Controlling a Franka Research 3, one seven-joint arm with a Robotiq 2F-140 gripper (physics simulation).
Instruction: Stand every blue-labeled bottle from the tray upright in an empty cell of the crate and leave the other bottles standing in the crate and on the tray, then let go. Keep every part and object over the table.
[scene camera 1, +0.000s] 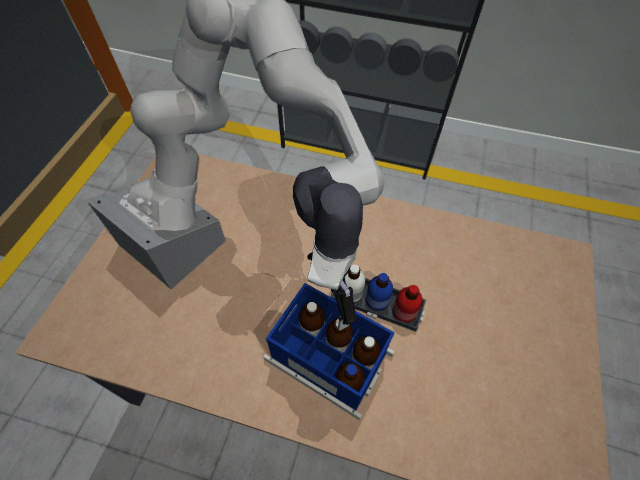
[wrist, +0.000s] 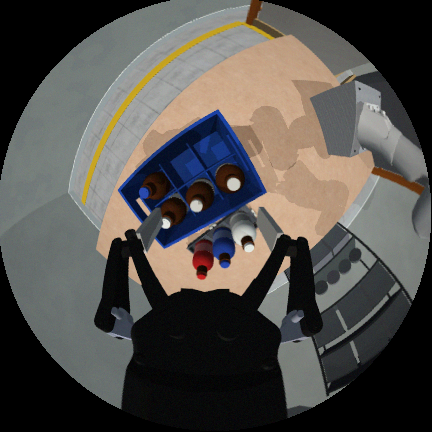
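The blue-labeled bottle stands in the middle of the tray, between a white bottle and a red bottle. The blue crate holds three white-capped brown bottles in its tray-side row, the middle one among them, and a blue-capped brown bottle in an end cell of the other row. Two cells beside it are empty. My gripper is open and empty, above the crate's tray-side part.
Pale strips lie along the crate's foot. The robot's grey base block stands at the table's far left in the scene view. A dark shelf rack stands on the floor behind the table.
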